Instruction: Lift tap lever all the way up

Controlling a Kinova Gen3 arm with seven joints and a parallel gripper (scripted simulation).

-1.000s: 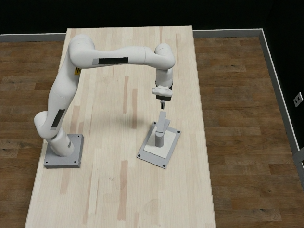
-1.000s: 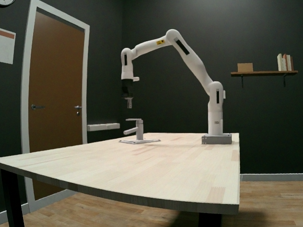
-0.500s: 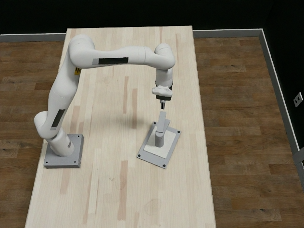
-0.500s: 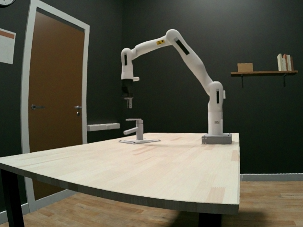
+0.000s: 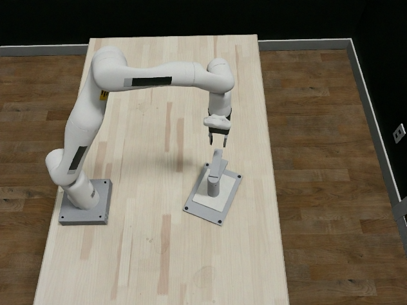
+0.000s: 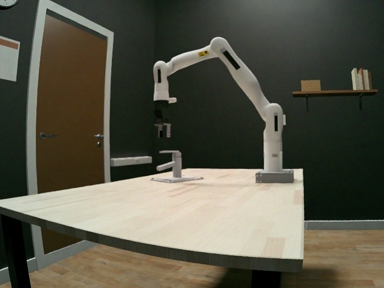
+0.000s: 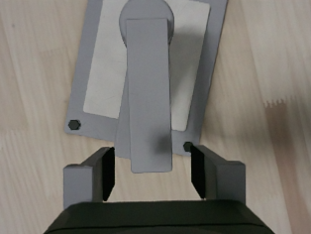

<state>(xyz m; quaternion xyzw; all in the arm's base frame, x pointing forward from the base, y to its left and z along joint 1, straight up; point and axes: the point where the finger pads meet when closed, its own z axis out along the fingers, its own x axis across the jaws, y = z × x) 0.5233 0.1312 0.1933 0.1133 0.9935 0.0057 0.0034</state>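
The lever lies 1 cm behind my hand, 4 cm to the right of it and 9 cm below it. The rest, counted from my hand: base plate 2 cm behind, 10 cm to the right, 23 cm below; tap 1 cm behind, 7 cm to the right, 13 cm below.
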